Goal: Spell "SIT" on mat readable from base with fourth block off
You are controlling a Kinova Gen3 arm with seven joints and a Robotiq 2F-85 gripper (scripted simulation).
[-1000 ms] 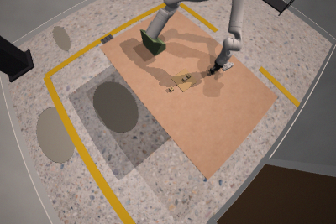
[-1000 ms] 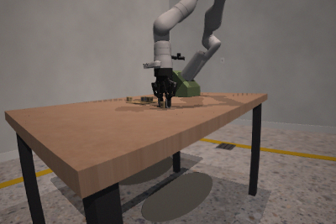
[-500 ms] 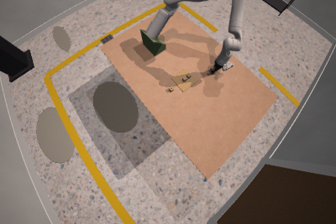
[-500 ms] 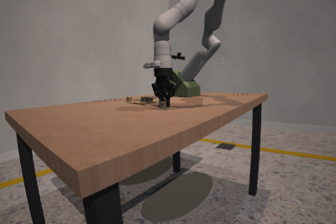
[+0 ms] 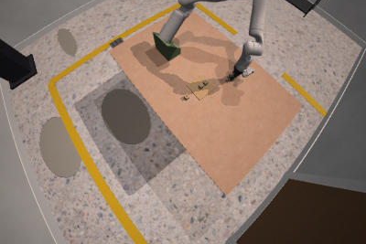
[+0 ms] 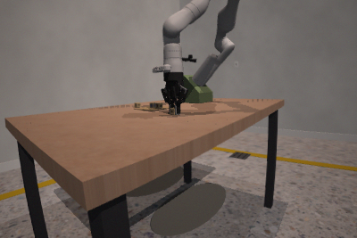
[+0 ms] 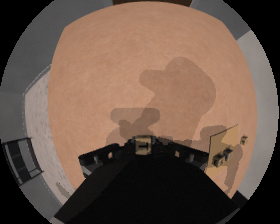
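The tan mat lies 9 cm behind my hand, 23 cm to the right of it and 2 cm below it.
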